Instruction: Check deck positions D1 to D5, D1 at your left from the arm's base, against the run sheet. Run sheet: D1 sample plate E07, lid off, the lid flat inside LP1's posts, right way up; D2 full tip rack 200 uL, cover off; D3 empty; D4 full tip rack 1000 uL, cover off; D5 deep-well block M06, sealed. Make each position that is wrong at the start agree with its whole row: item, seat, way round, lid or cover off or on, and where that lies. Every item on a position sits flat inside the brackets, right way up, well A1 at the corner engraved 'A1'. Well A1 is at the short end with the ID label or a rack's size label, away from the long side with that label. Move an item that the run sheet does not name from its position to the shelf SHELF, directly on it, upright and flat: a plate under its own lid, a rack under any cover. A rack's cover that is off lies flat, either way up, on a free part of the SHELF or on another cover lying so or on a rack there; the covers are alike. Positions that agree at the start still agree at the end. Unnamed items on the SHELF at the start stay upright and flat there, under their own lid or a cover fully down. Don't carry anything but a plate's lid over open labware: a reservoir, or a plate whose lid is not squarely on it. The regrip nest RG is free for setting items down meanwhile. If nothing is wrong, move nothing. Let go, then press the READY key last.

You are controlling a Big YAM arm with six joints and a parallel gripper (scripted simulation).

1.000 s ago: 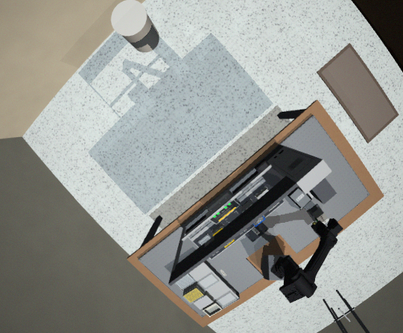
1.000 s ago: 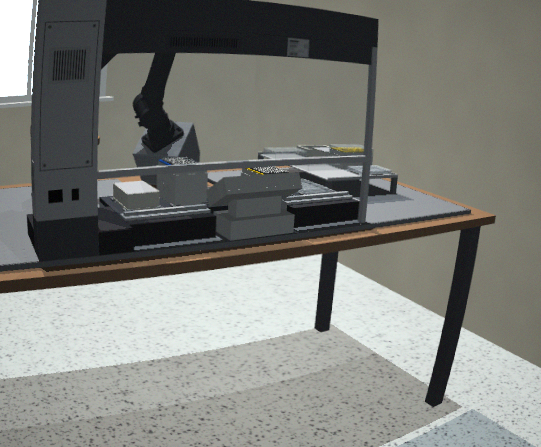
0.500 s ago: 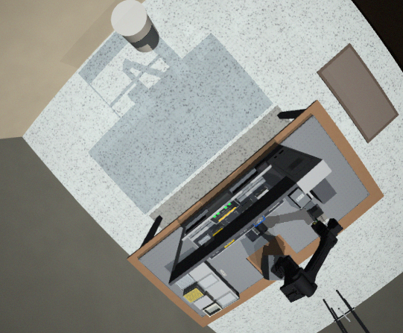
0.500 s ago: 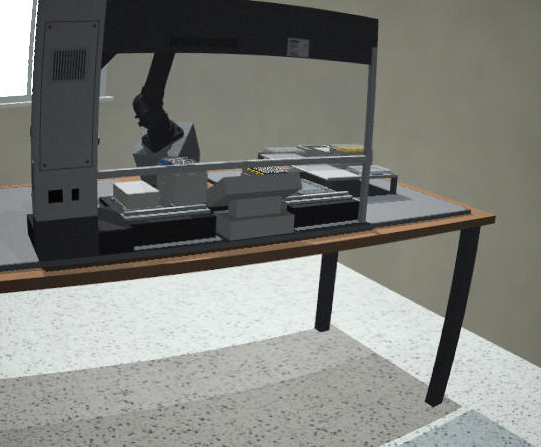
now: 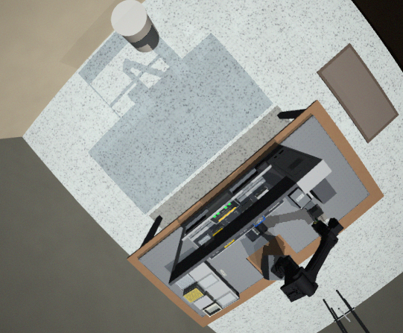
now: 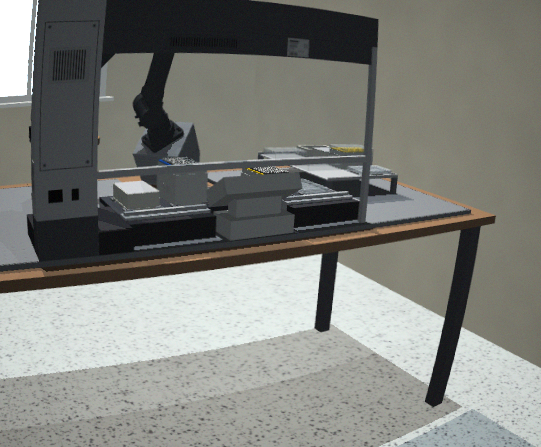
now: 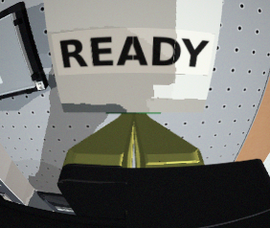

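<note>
The key box is 3 cm to the right of my hand, 1 cm below it and 1 cm behind it. Also, from my hand: white deep-well block (37 cm ahead, 4 cm to the left); then dark square nest (28 cm to the left, 27 cm ahead, 7 cm below); then blue tip rack (39 cm ahead, 16 cm to the left, 4 cm above).
</note>
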